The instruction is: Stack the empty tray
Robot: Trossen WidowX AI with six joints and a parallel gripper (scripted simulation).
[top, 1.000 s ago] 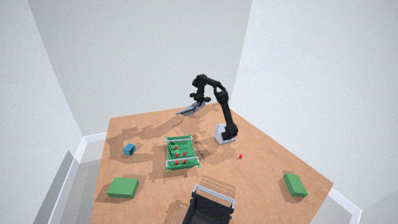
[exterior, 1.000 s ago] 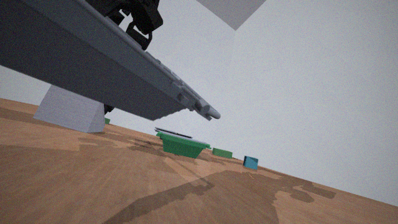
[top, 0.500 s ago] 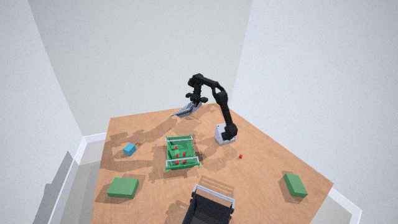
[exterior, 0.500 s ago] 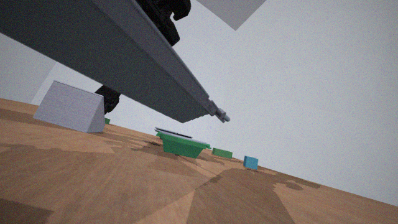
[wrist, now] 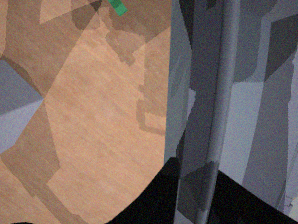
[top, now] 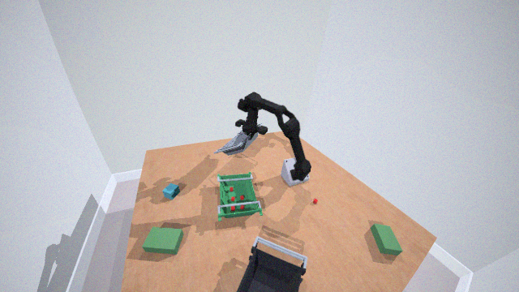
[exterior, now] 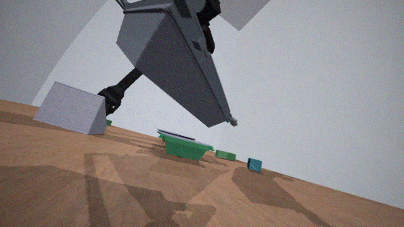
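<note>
The grey tray lies 5 cm to the right of my gripper tip, 5 cm ahead of it and 2 cm below it. From my gripper tip the other things lie so: red block (42 cm to the left, 23 cm behind, 19 cm below); then blue cube (47 cm ahead, 18 cm below, 11 cm to the left).
</note>
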